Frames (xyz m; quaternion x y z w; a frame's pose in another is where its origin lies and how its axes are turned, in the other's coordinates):
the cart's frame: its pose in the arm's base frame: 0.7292 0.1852 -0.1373 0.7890 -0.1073 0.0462 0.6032
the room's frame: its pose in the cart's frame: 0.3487 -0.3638 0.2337 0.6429 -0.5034 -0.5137 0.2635
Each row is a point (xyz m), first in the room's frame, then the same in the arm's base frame.
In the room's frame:
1: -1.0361 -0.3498 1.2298
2: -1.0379 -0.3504 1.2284
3: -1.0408 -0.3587 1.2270
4: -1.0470 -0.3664 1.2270
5: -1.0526 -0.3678 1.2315
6: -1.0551 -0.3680 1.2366
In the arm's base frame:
1: -0.0818 0.0876 0.6311
2: -0.0807 0.0864 0.6327
3: -0.0772 0.0898 0.6402
4: -0.0758 0.0914 0.6498
5: -0.0806 0.0906 0.6553
6: -0.0857 0.0912 0.6577

